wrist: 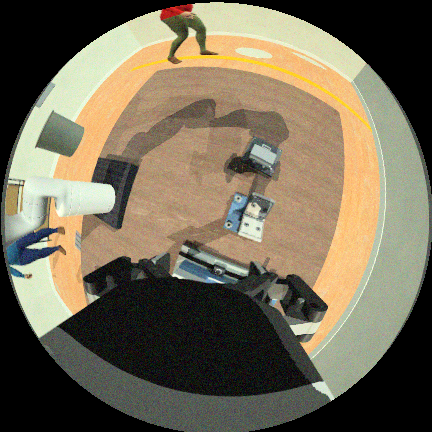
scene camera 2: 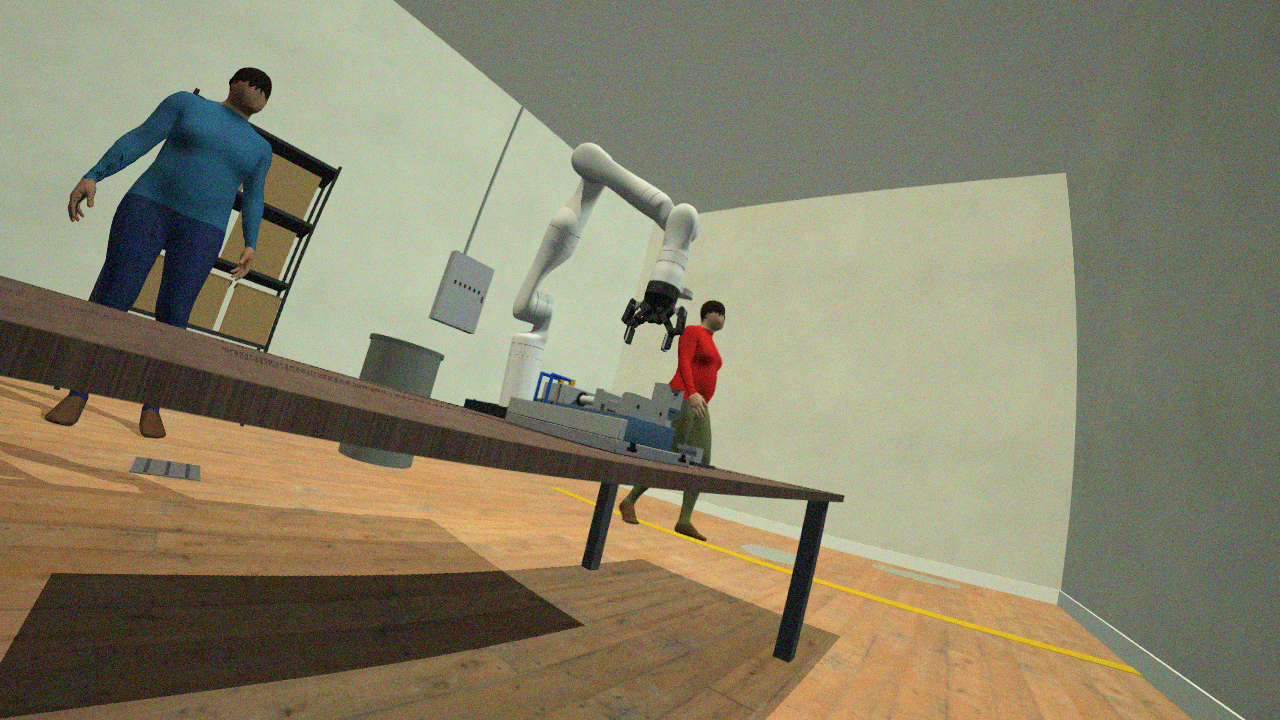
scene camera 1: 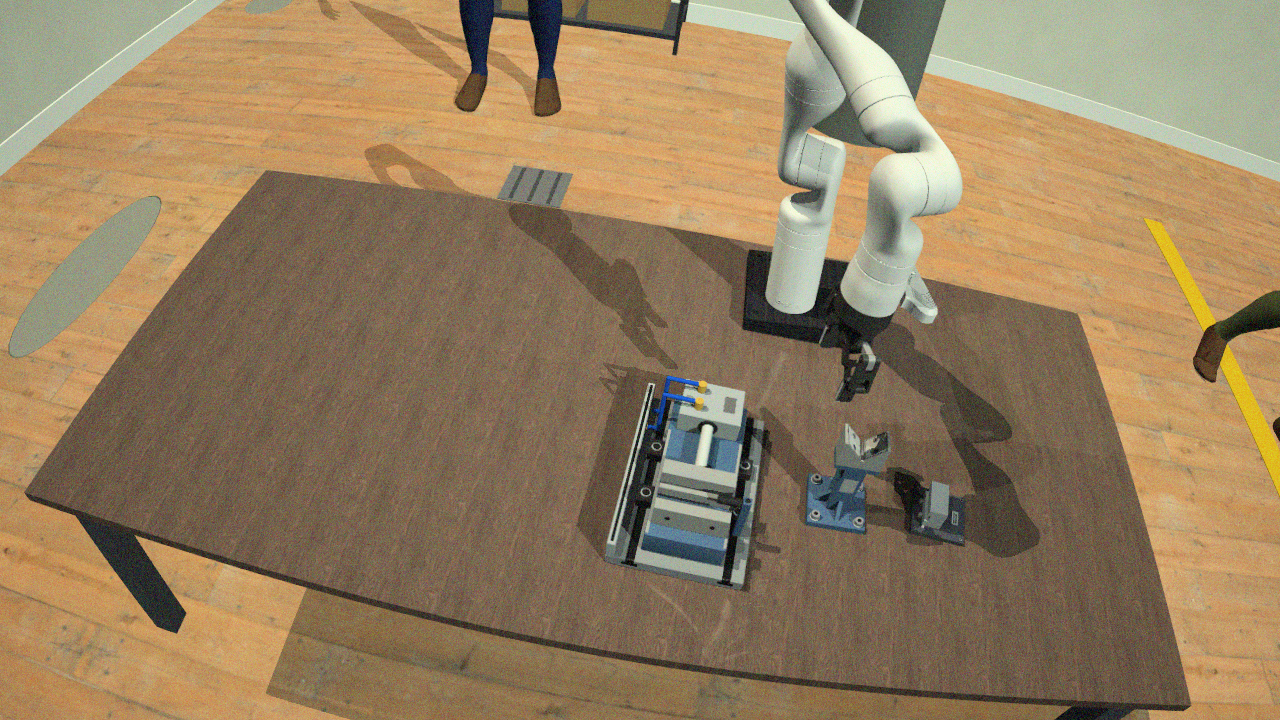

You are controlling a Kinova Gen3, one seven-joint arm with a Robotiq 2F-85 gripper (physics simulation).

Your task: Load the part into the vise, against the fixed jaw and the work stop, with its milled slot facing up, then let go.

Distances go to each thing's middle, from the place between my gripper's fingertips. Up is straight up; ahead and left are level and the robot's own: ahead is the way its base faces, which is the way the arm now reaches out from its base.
I see the grey part (scene camera 1: 936, 501) 1 cm behind my hand, 23 cm to the left of it and 20 cm below it.
